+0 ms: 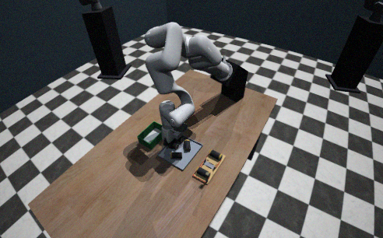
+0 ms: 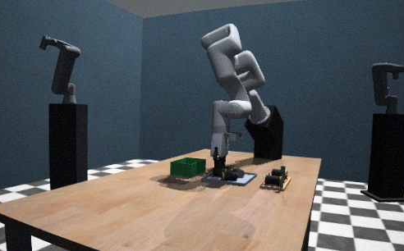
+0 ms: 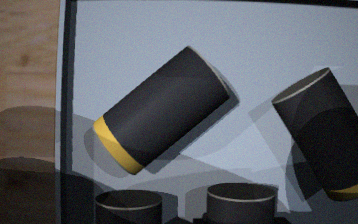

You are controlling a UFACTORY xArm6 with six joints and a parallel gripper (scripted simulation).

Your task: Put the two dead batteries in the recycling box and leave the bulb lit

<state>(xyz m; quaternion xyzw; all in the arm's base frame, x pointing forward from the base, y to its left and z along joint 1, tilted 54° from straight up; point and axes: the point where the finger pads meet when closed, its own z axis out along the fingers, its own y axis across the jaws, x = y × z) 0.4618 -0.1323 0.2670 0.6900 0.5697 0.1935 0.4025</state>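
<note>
Right now my hand is 5 cm to the right of the grey tray, 3 cm above it and 2 cm short of it. The rest, counted from my hand: green recycling box 14 cm to the right, 5 cm behind, 2 cm below.
</note>
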